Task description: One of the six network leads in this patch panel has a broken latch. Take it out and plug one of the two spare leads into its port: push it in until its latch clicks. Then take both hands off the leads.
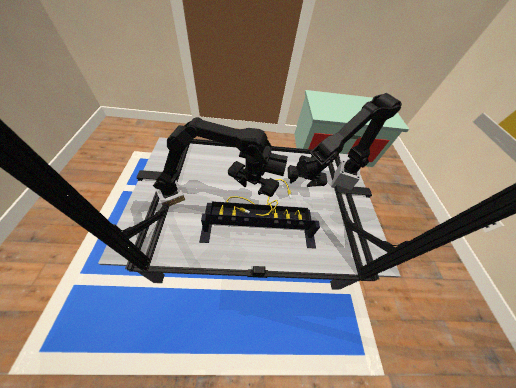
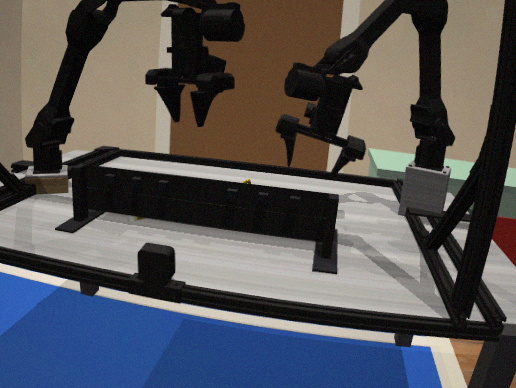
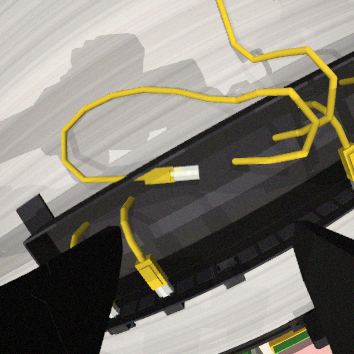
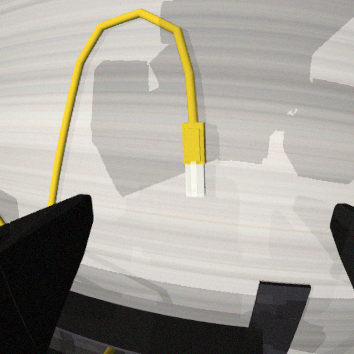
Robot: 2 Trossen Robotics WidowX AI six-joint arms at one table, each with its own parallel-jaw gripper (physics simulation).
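Places are measured from the left arm's base along level axes (x ahead, y left, z up), in centimetres.
Where they show: left gripper, fingertip midpoint: [image 1: 252,190] [image 2: 188,124] [image 3: 209,236]; right gripper, fingertip midpoint: [image 1: 298,184] [image 2: 309,172] [image 4: 219,212]; left arm's base, link origin: [image 1: 169,191] [image 2: 47,170]; right arm's base, link origin: [image 1: 350,169] [image 2: 429,166].
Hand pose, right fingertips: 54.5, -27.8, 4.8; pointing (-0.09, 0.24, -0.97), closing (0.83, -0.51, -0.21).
Things, the pixels of their top centre, and the offset from my right fingertips, as dx, dy, dz. "spot": a spot on its surface instead.
- black patch panel, top centre: [image 3: 298,213] [image 2: 202,174] [image 1: 261,212] -25.2, -5.7, +1.7
- lead, top centre: [image 3: 157,287] [image 1: 233,214] -35.4, -0.2, +0.3
- loose lead's plug, surface spot: [image 3: 160,175] [image 1: 243,208] spot: -28.8, +3.3, -5.3
- loose plug, top centre: [image 4: 192,160] [image 1: 290,193] -1.8, +1.5, -7.9
- small black box, surface spot: [image 2: 156,262] [image 1: 260,273] spot: -37.1, -24.8, -5.3
The black patch panel [image 1: 260,222] [image 2: 210,205] [image 3: 200,210] stands on the table. Yellow leads stand in its ports, two at the left, such as one lead [image 1: 234,212] [image 3: 151,272], and three at the right; the third port from the left shows none. A loose lead's plug [image 1: 242,210] [image 3: 160,175] lies over the panel's tray. Another loose plug [image 1: 290,195] [image 4: 193,145] lies on the table behind the panel. My left gripper [image 1: 253,185] [image 2: 188,123] [image 3: 209,236] is open and empty above the panel. My right gripper [image 2: 311,169] [image 4: 219,212] is open and empty, above the table plug. Latches are too small to judge.
The loose leads' cables [image 3: 145,90] [image 4: 65,120] loop behind the panel and cross near its middle. A black frame rail [image 1: 200,272] [image 2: 250,309] with a small black box [image 1: 258,270] [image 2: 156,262] runs along the front. A green cabinet [image 1: 332,107] stands behind the right arm.
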